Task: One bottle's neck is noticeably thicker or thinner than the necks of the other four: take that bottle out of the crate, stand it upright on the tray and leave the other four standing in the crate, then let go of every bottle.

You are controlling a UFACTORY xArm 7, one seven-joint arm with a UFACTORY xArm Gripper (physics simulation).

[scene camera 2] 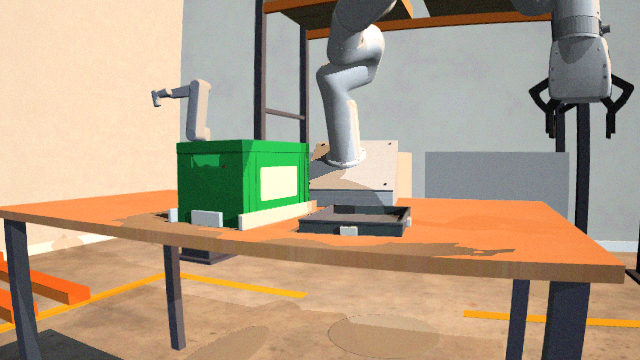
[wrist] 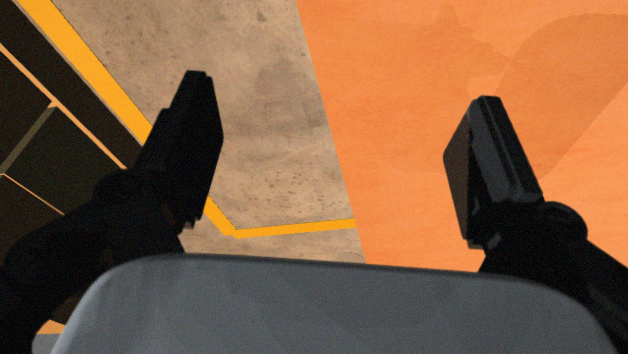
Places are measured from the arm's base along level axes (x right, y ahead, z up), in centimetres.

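Pixels of known places: gripper, fingertip midpoint: (scene camera 2: 579, 138) (wrist: 338, 115); arm's base, origin of the base link: (scene camera 2: 346, 156).
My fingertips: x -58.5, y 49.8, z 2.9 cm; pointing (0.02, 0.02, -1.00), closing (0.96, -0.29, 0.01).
Observation:
For each thing: its top centre in the pictures, then the offset to it from my fingertips. "pt": a spot on its surface instead. Level surfaces: height alone.
- green crate, middle of its top: (scene camera 2: 246, 142) dy -8.9, dx +68.6, dz +0.4 cm
- low dark tray, surface spot: (scene camera 2: 352, 228) pt dy +3.6, dx +38.3, dz -15.8 cm
- orange table, its level: dz -17.2 cm
- pale strip, surface spot: (scene camera 2: 277, 215) pt dy -5.2, dx +58.4, dz -15.7 cm
A green crate (scene camera 2: 212, 182) with a cream label stands at the left of the table in the scene view. Its walls hide whatever is inside, and no bottle shows in either view. A low dark tray (scene camera 2: 352, 228) stands to the right of the crate; the part of its inside that shows holds no bottle. My gripper (scene camera 2: 580, 131) (wrist: 338, 115) is open and empty, pointing down, high above the level of the table top and far to the right of the tray. In the wrist view the table edge and the floor show between its fingers.
The orange table (scene camera 2: 480, 225) (wrist: 400, 210) carries the crate and tray. White blocks (scene camera 2: 207, 218) and a pale strip (scene camera 2: 277, 215) lie along the crate's base. The arm's base plate (scene camera 2: 370, 167) is behind the tray. A shelf post (scene camera 2: 582, 175) stands behind the table, near the gripper in the scene view.

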